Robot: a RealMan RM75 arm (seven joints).
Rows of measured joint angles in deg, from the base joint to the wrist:
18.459, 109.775, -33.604, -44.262, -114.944, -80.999, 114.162
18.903, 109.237, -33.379, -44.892, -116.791, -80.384, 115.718
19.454, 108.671, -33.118, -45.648, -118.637, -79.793, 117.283
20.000, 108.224, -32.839, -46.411, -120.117, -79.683, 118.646
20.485, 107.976, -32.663, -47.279, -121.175, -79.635, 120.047
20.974, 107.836, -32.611, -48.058, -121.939, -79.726, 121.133
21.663, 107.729, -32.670, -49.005, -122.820, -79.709, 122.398
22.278, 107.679, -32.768, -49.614, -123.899, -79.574, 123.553
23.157, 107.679, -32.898, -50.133, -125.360, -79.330, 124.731
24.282, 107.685, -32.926, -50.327, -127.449, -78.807, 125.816
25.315, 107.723, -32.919, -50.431, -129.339, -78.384, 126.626
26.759, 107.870, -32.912, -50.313, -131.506, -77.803, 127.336
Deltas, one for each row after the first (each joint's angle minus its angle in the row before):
0.444, -0.538, 0.225, -0.630, -1.847, 0.615, 1.556
0.551, -0.566, 0.261, -0.756, -1.846, 0.591, 1.565
0.546, -0.447, 0.279, -0.763, -1.480, 0.110, 1.363
0.485, -0.248, 0.176, -0.868, -1.058, 0.048, 1.401
0.489, -0.140, 0.052, -0.779, -0.764, -0.091, 1.086
0.689, -0.107, -0.059, -0.947, -0.881, 0.017, 1.265
0.615, -0.050, -0.098, -0.609, -1.079, 0.135, 1.155
0.879, 0.000, -0.130, -0.519, -1.461, 0.244, 1.178
1.125, 0.006, -0.028, -0.194, -2.089, 0.523, 1.085
1.033, 0.038, 0.007, -0.104, -1.890, 0.423, 0.810
1.444, 0.147, 0.007, 0.118, -2.167, 0.581, 0.710

